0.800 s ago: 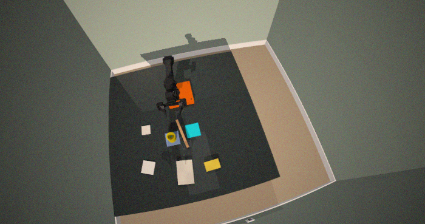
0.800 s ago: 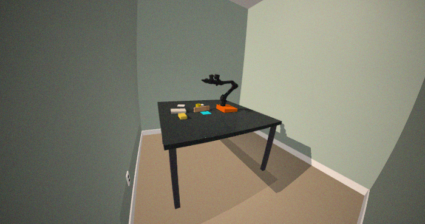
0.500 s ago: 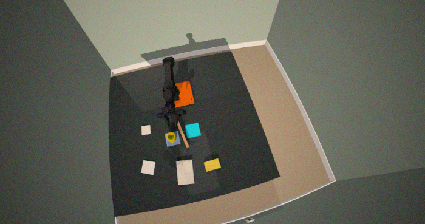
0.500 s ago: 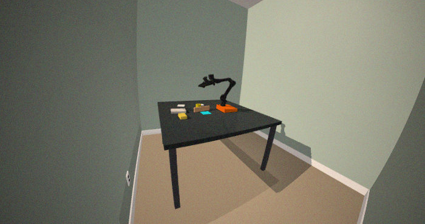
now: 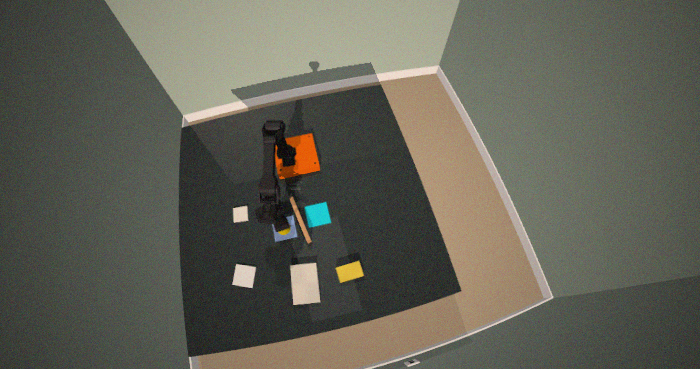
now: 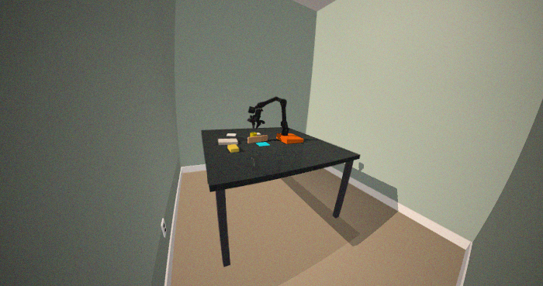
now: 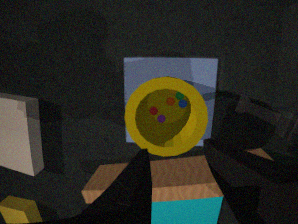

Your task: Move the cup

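The yellow cup is 8 cm below my gripper tip and 1 cm to the right of it. The rest, counted from my gripper tip: blue pad (12 cm below, 1 cm ahead); then red marble (10 cm below, 2 cm ahead); then wooden bar (10 cm below, 8 cm to the left, 1 cm behind).
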